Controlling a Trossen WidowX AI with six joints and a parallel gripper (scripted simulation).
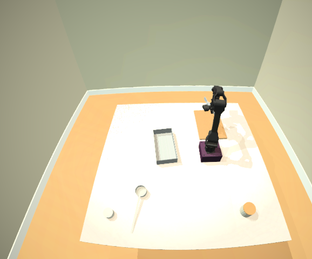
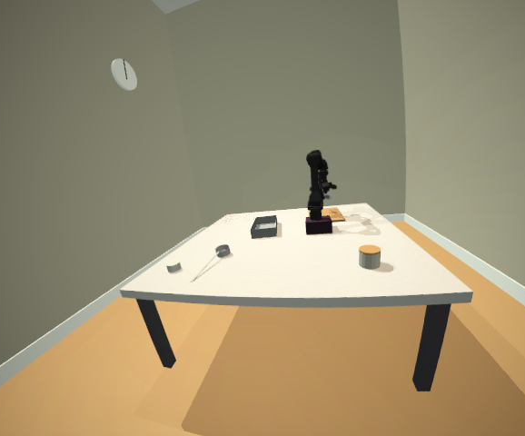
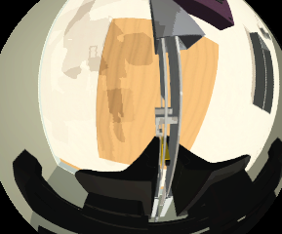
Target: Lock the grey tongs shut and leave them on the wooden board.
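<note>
Now: the wooden board 12 cm below my gripper tip. Round my gripper tip: white dish (85 cm ahead, 69 cm to the left, 11 cm below); cork-lidded jar (79 cm to the left, 9 cm below, 2 cm behind); grey roasting tin (44 cm ahead, 20 cm to the left, 10 cm below).
</note>
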